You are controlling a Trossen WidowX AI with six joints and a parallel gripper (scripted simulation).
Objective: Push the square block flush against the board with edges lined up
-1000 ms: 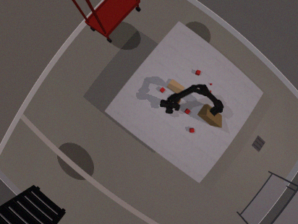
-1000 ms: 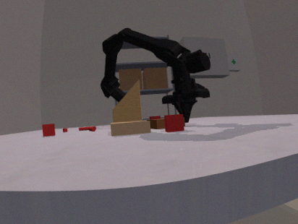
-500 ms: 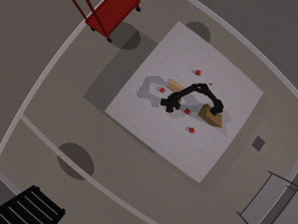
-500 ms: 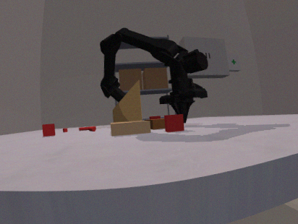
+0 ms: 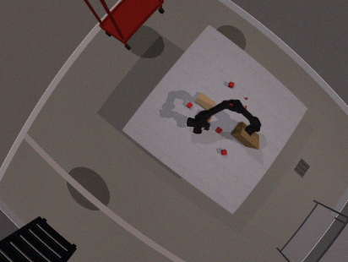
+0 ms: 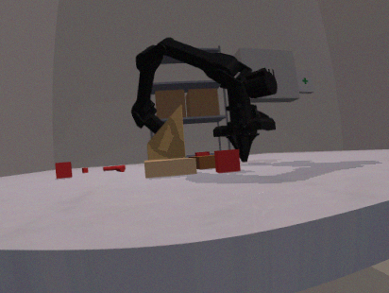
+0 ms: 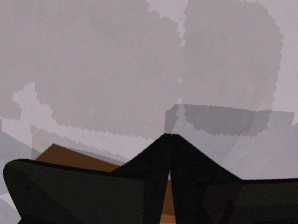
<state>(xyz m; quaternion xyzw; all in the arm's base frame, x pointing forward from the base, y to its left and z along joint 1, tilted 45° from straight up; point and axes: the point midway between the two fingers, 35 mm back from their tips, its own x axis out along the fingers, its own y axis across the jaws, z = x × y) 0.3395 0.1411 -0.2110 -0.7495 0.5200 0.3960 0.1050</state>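
My gripper tip is 8 cm to the left of the brown square block and 1 cm below it. Round my gripper tip: tan board (19 cm to the right, 9 cm ahead, 1 cm above).
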